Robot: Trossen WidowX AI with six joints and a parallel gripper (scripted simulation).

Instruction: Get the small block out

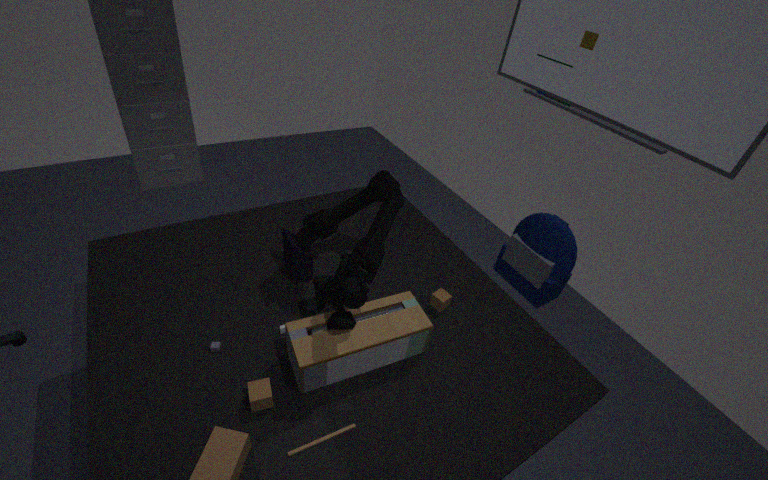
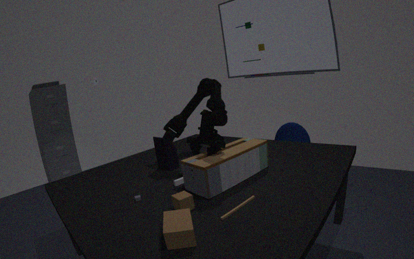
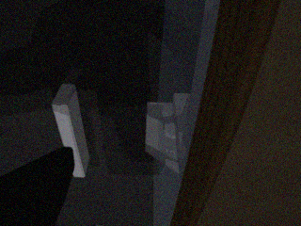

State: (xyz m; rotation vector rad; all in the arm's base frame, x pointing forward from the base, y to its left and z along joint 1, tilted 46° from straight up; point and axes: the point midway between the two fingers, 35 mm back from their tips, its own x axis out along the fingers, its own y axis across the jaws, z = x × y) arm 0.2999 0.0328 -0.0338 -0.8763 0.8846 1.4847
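Now: the tan block 5 cm ahead of my gripper tip and 2 cm to the right of it. The rest, counted from my gripper tip: thin stick (28 cm ahead, 9 cm to the right, 8 cm below); then tan box (31 cm to the right, 26 cm ahead, 6 cm below); then tan cube (20 cm to the right, 12 cm ahead, 6 cm below).
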